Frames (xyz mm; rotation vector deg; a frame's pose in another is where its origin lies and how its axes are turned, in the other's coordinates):
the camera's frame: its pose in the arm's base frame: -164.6 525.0 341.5 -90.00 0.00 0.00
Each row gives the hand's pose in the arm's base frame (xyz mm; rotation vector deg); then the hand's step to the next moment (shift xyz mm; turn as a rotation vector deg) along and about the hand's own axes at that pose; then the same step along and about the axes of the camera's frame.
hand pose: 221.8 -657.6 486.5 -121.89 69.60 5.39
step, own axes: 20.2 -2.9 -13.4 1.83 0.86 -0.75
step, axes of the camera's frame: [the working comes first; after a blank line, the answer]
step, axes of the arm's base frame: 10.2 -21.8 4.2 0.16 -2.08 -0.55

10.2 -4.2 -21.8 0.16 0.55 -2.08
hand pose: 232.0 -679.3 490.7 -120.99 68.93 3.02
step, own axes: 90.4 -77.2 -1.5 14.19 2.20 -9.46
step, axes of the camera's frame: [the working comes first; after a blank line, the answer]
step, axes of the arm's base frame: 110.4 -42.6 11.2 3.63 -16.78 0.91

110.4 -11.2 -42.6 3.63 -0.91 -16.78
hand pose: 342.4 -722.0 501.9 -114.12 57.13 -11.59
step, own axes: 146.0 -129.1 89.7 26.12 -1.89 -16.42
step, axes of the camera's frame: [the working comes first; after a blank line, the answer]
step, axes of the arm's base frame: 214.0 -8.9 12.5 10.56 -28.50 5.62

214.0 -12.5 -8.9 10.56 -5.62 -28.50
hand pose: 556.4 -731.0 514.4 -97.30 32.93 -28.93
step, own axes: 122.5 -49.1 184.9 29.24 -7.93 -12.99
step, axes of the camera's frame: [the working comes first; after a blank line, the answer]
step, axes of the arm's base frame: 214.4 73.5 15.3 15.73 -26.82 10.95

214.4 -15.3 73.5 15.73 -10.95 -26.82
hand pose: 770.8 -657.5 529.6 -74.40 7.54 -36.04
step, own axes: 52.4 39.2 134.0 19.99 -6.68 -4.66
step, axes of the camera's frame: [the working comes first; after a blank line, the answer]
step, axes of the arm's base frame: 115.3 93.3 15.4 12.12 -14.89 9.87

115.3 -15.4 93.3 12.12 -9.87 -14.89
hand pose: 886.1 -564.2 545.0 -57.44 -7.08 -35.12
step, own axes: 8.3 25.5 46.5 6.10 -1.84 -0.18
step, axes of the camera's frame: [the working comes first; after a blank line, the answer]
step, axes of the arm's base frame: 28.7 44.4 9.3 4.02 -3.45 3.54

28.7 -9.3 44.4 4.02 -3.54 -3.45
